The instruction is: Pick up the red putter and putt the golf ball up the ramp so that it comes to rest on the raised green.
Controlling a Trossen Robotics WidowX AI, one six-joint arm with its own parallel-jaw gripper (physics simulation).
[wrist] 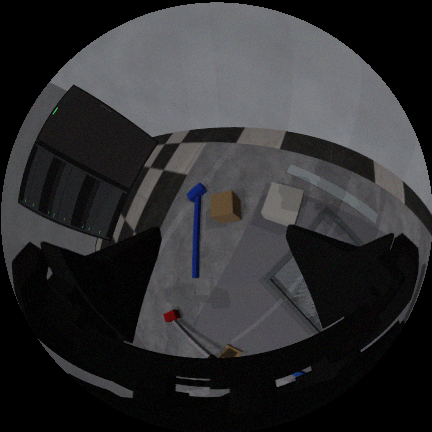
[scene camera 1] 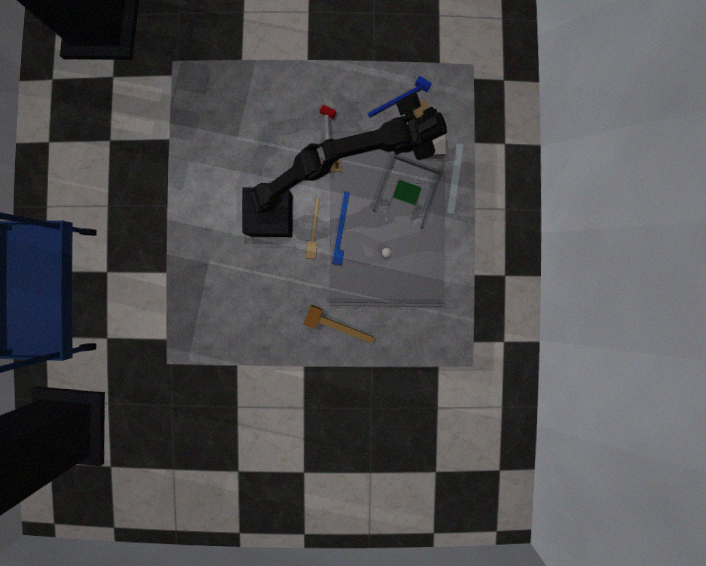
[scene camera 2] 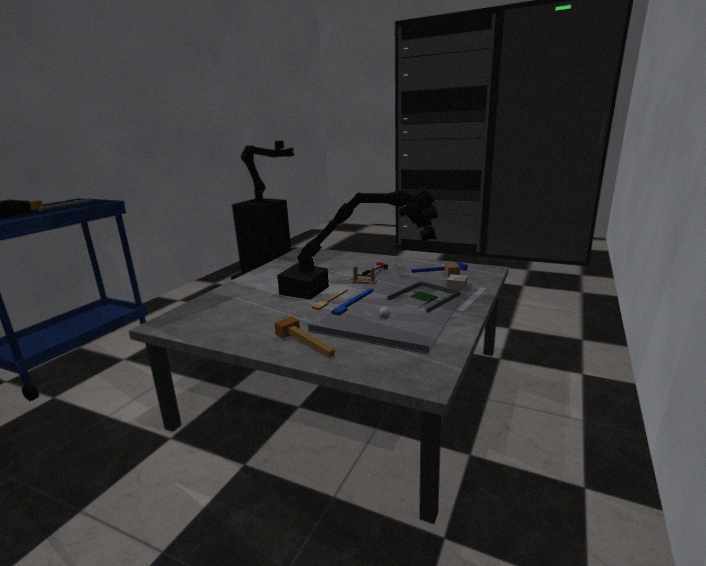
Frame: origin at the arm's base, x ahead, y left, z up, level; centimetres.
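Where they show: gripper, fingertip midpoint: [wrist: 225, 232]; arm's base, origin of the base link: [scene camera 1: 266, 204] [scene camera 2: 306, 270].
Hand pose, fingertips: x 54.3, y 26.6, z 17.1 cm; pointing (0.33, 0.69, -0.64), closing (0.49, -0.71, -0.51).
Observation:
Things, the pixels of their top centre, and the offset from my fingertips.
- red head, middle of its top: [wrist: 168, 316] [scene camera 1: 327, 110] [scene camera 2: 382, 263] dx -33.7, dy +15.6, dz -24.0 cm
- white golf ball, middle of its top: [scene camera 1: 387, 251] [scene camera 2: 384, 307] dx -6.3, dy -41.6, dz -22.4 cm
- grey platform, middle of its top: [scene camera 2: 365, 334] [scene camera 1: 388, 304] dx -4.6, dy -62.8, dz -24.1 cm
- blue mallet, middle of its top: [wrist: 191, 226] [scene camera 1: 399, 95] [scene camera 2: 439, 265] dx -4.5, dy +24.3, dz -24.4 cm
- brown cube, middle of its top: [wrist: 220, 202] [scene camera 1: 422, 109] [scene camera 2: 452, 265] dx +4.8, dy +16.6, dz -20.9 cm
- white block, middle of its top: [wrist: 282, 200] [scene camera 1: 435, 144] [scene camera 2: 457, 277] dx +11.1, dy +3.3, dz -22.1 cm
- pale strip, middle of its top: [wrist: 335, 190] [scene camera 2: 472, 298] [scene camera 1: 455, 178] dx +21.3, dy -8.4, dz -26.6 cm
- blue club, middle of its top: [scene camera 1: 343, 228] [scene camera 2: 355, 299] dx -24.6, dy -32.6, dz -25.2 cm
- thin wooden club, middle of its top: [scene camera 1: 314, 228] [scene camera 2: 331, 297] dx -36.6, dy -33.2, dz -25.9 cm
- wooden mallet, middle of its top: [scene camera 2: 305, 330] [scene camera 1: 340, 328] dx -23.5, dy -73.3, dz -21.7 cm
The red putter, with a red head [scene camera 1: 327, 111] [scene camera 2: 381, 265] [wrist: 171, 315] and a thin grey shaft, lies beyond the arm's base, its handle end at a small wooden stand [scene camera 1: 335, 166] [scene camera 2: 364, 280] [wrist: 231, 351]. The arm hides part of its shaft in the overhead view. The white golf ball [scene camera 1: 386, 252] [scene camera 2: 384, 311] rests on the grey platform [scene camera 1: 386, 287] [scene camera 2: 377, 336]. The green [scene camera 1: 407, 192] [scene camera 2: 423, 296] lies between grey rails; the ramp's slope is hard to make out. My gripper [scene camera 1: 417, 126] [scene camera 2: 419, 219] [wrist: 225, 232] is open and empty, high above the table's far right part, away from the putter.
Below and near my gripper are a blue mallet [scene camera 1: 396, 100] [scene camera 2: 433, 269] [wrist: 196, 235], a brown cube [scene camera 1: 421, 108] [wrist: 225, 206], a white block [scene camera 1: 440, 145] [wrist: 283, 202] and a pale strip [scene camera 1: 455, 176]. A blue club [scene camera 1: 342, 221], a thin wooden club [scene camera 1: 315, 224] and a wooden mallet [scene camera 1: 347, 330] lie elsewhere.

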